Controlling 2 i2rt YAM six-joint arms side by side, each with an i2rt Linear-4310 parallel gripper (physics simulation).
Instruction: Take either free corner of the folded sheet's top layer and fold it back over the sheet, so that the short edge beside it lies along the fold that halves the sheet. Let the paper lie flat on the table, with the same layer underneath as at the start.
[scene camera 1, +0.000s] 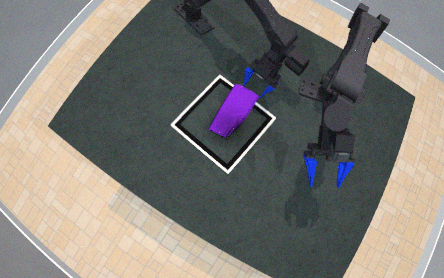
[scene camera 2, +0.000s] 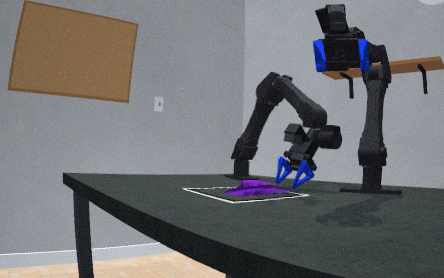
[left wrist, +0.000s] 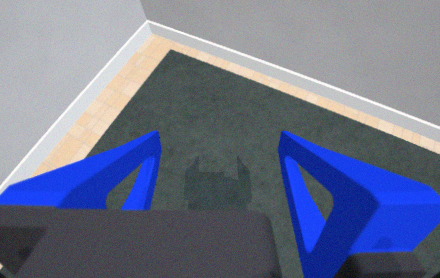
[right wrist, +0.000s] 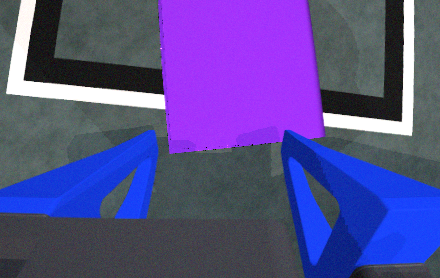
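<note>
The folded purple sheet (scene camera 1: 235, 110) (scene camera 2: 257, 188) (right wrist: 240, 75) lies as a long strip on the table, across the upper right side of the square outline. In the scene camera 2 view its layers stand a little apart. My right gripper (scene camera 1: 260, 81) (scene camera 2: 290, 185) (right wrist: 219, 140) is open and empty, close to the short edge that sticks out past the outline; in the right wrist view that edge lies between and just beyond its fingertips. My left gripper (scene camera 1: 325, 186) (scene camera 2: 341, 56) (left wrist: 219, 140) is open and empty, held high above the table at the right of scene camera 1.
A white and black square outline (scene camera 1: 200, 147) (scene camera 2: 209, 196) (right wrist: 90, 100) is marked on the dark table (scene camera 1: 125, 165) (scene camera 2: 165, 220) (left wrist: 220, 100). The table's edge borders the tiled floor. A wall shelf (scene camera 2: 407, 66) is behind the left arm, and a brown board (scene camera 2: 75, 52) hangs at the left.
</note>
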